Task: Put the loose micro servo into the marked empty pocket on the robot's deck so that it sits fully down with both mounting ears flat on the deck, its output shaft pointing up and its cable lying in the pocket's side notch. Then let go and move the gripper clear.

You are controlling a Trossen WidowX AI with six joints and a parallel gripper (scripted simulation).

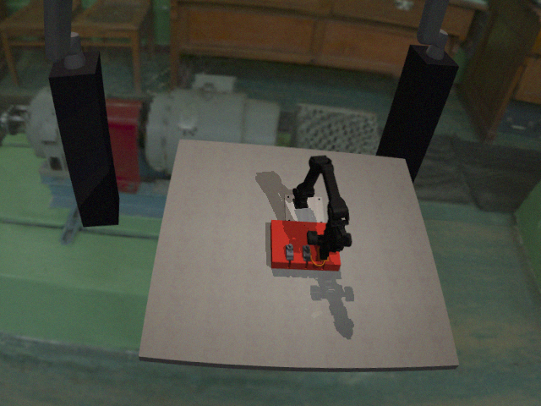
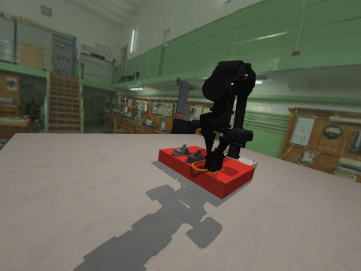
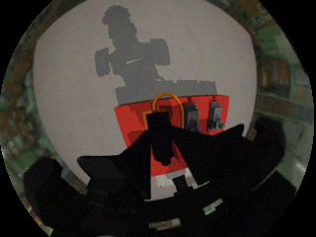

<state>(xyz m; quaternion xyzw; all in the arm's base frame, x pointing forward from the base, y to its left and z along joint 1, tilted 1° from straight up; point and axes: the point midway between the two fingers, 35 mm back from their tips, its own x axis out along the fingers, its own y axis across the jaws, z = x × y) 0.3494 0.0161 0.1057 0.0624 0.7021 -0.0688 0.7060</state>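
The red deck is 14 cm behind my gripper tip, 7 cm below it and 5 cm to the right of it.
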